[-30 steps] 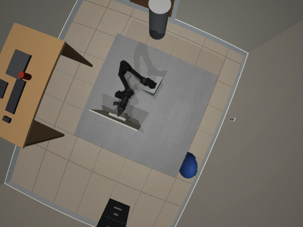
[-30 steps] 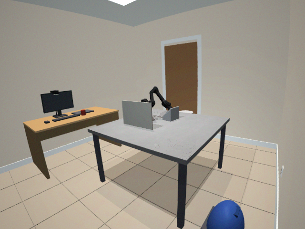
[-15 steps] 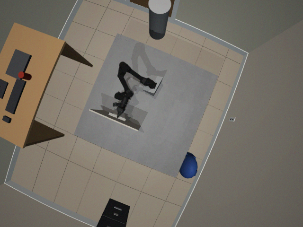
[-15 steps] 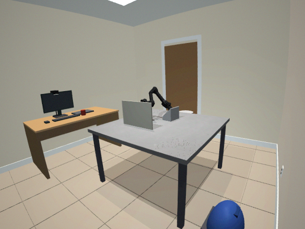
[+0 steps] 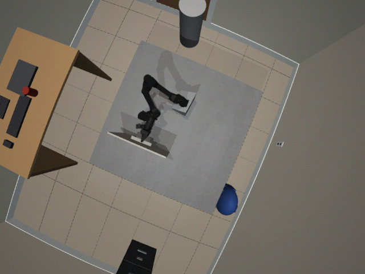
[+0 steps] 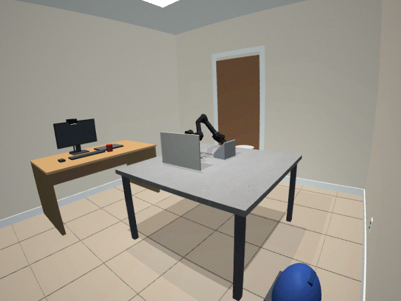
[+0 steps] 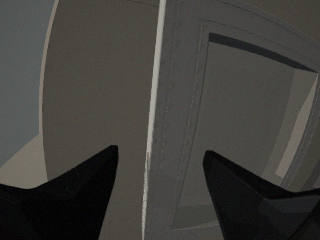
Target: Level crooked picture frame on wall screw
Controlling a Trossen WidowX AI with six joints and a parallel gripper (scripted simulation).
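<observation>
Right now my gripper tip is 1 cm short of the pale picture frame, 1 cm to the left of it and 5 cm above it. The rest, counted from my gripper tip: wall panel 2 cm ahead, 1 cm to the right, 6 cm below.
</observation>
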